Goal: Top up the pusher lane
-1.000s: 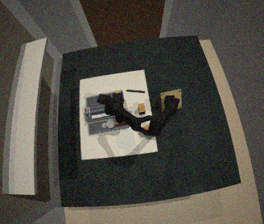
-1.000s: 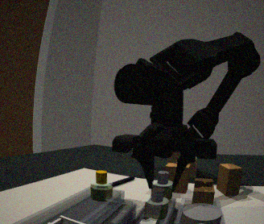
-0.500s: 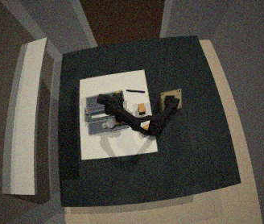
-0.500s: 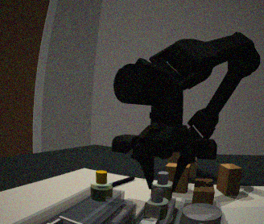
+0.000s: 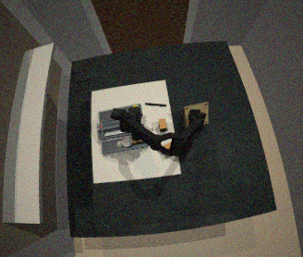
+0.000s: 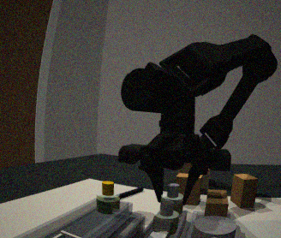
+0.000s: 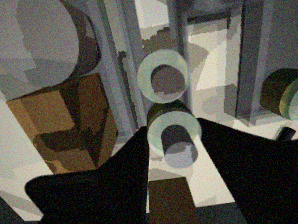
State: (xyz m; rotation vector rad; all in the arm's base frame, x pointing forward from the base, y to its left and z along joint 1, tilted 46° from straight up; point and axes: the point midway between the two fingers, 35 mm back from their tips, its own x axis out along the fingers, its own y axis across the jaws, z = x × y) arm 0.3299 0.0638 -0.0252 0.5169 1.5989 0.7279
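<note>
My gripper tip is now 6 cm short of the white mat, 1 cm to the left of it and 5 cm above it. Round my gripper tip: grey disc (7 cm ahead, 9 cm to the left, 2 cm below); thin black stick (12 cm behind, 16 cm to the right, 4 cm below).
</note>
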